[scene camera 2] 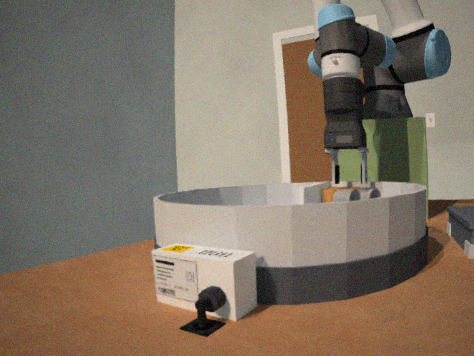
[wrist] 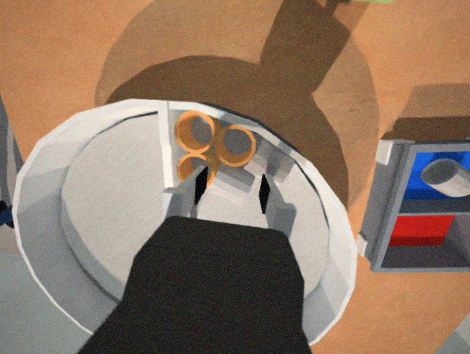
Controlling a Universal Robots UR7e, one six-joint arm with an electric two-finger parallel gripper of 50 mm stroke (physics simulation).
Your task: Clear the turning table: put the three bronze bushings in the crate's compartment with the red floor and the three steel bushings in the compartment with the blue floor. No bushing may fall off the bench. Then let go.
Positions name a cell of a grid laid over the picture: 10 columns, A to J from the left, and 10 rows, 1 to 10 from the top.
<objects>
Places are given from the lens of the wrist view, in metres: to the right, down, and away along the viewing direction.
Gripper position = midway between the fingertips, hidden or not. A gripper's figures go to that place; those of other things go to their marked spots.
my gripper (wrist: E6): 0.00, 0.00, 0.16
turning table (wrist: B6): -0.20, 0.03, 0.23
crate (wrist: I7): 0.28, 0.08, 0.26
The marked spots on the turning table and the crate are 0.48 m apart.
</objects>
